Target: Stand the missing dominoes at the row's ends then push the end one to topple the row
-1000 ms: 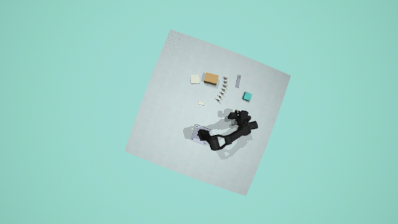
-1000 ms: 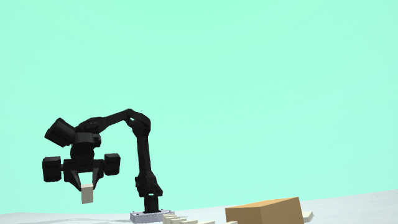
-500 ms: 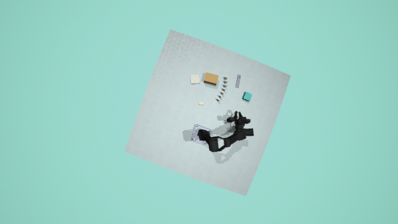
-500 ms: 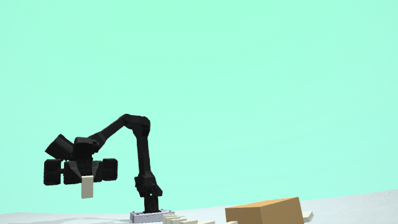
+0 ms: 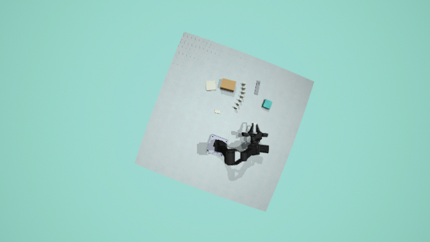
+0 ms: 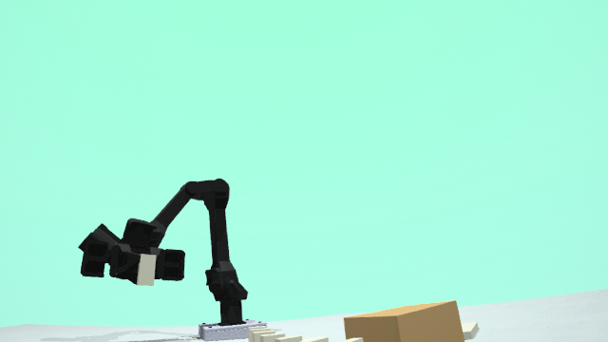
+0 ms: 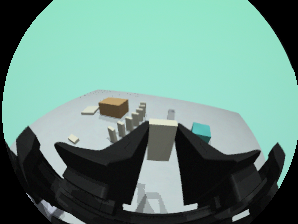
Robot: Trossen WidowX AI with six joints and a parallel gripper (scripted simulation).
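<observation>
Right now my gripper tip is 210 mm short of the teal cube, 80 mm to the left of it and 140 mm above it. Also, from my gripper tip: flat cream tile (170 mm ahead, 440 mm to the left, 150 mm below); tan box (230 mm ahead, 300 mm to the left, 130 mm below); grey bar (320 mm ahead, 50 mm to the left, 150 mm below).
</observation>
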